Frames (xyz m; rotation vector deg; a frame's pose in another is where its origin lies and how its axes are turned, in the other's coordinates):
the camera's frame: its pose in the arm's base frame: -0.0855 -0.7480 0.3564 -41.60 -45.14 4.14
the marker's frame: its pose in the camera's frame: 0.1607 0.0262 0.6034 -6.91 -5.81 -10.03
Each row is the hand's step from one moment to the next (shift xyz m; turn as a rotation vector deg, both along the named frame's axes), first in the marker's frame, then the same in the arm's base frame.
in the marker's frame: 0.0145 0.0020 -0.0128 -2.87 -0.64 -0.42
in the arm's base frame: 0.0184 -0.0030 0.0057 -1.67 -1.45 -1.99
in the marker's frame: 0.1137 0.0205 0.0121 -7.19 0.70 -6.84
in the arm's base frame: 0.0672 0.0509 0.0799 0.79 -5.58 -8.20
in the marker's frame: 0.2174 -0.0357 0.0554 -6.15 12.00 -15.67
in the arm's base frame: 0.0761 0.0626 0.2047 12.09 -2.57 -16.57
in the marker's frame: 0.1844 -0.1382 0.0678 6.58 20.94 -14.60
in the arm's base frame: 0.0070 -0.0131 0.2397 22.46 7.84 -11.36
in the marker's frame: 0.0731 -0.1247 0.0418 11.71 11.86 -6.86
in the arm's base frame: -0.0355 -0.0472 0.1384 16.47 7.31 0.15
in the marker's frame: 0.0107 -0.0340 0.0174 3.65 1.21 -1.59
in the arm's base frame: -0.0194 -0.0114 0.0327 3.76 0.79 1.59
